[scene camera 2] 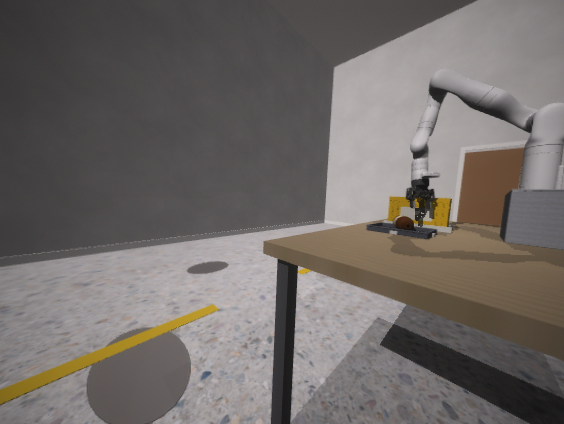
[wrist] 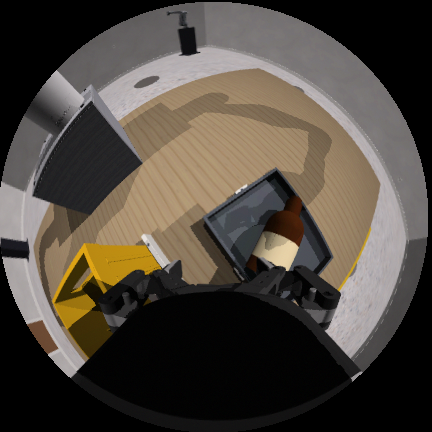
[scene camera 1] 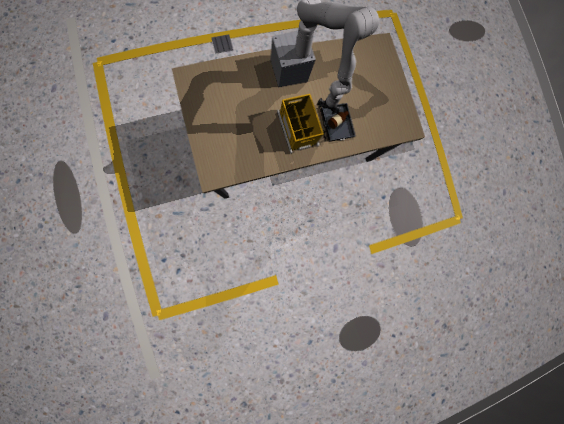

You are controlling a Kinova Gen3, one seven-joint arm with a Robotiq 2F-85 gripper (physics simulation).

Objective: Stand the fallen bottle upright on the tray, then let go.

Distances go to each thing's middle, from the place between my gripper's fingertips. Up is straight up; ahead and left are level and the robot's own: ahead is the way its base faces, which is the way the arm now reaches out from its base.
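Scene:
I find my hand 7 cm above the brown bottle [wrist: 279,240], and it is also 7 cm short of the bottle and 10 cm to the right of it.

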